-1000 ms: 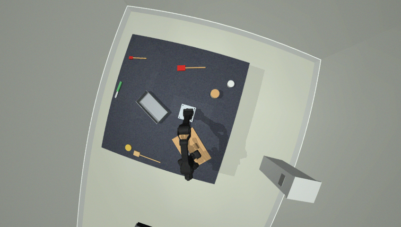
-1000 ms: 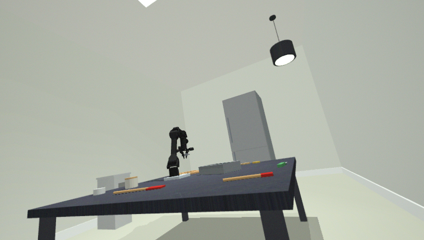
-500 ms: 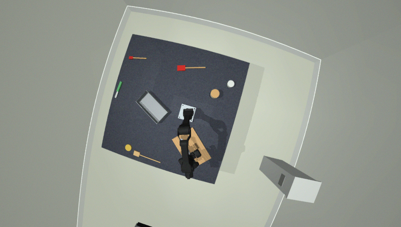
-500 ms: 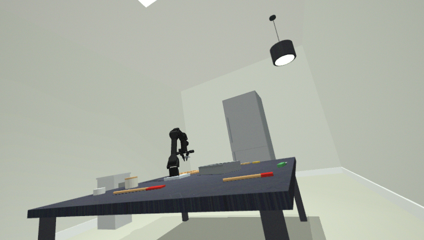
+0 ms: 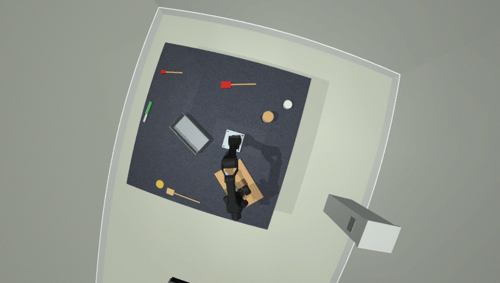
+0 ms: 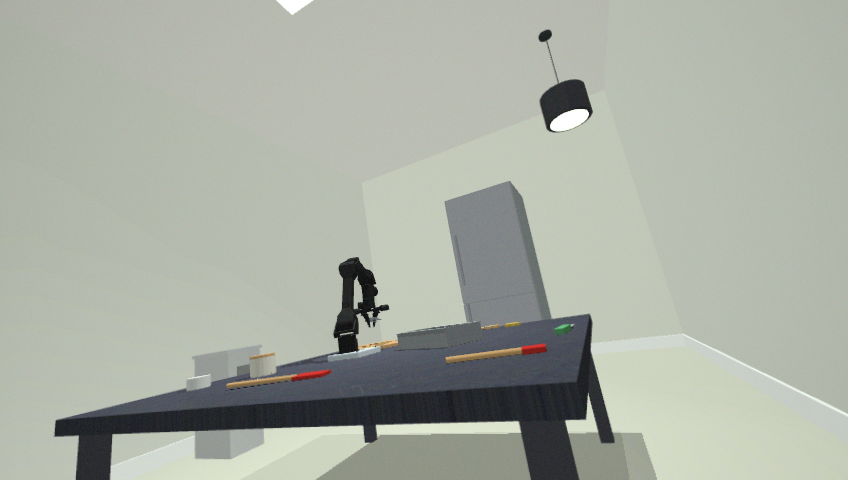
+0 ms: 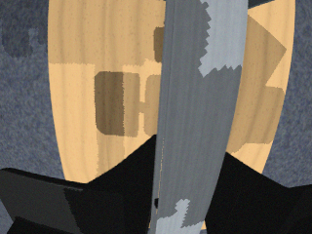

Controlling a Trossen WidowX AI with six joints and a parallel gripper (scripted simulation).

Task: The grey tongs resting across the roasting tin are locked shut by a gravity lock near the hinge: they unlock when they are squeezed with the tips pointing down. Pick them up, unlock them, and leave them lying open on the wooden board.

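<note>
Right now my gripper tip is 10 mm to the left of the wooden board and 90 mm above it. From my gripper tip the other things lie so: tan-lidded jar (160 mm behind, 560 mm to the right, 60 mm below); then roasting tin (420 mm ahead, 380 mm to the right, 70 mm below); then yellow disc (670 mm ahead, 70 mm to the left, 90 mm below).
</note>
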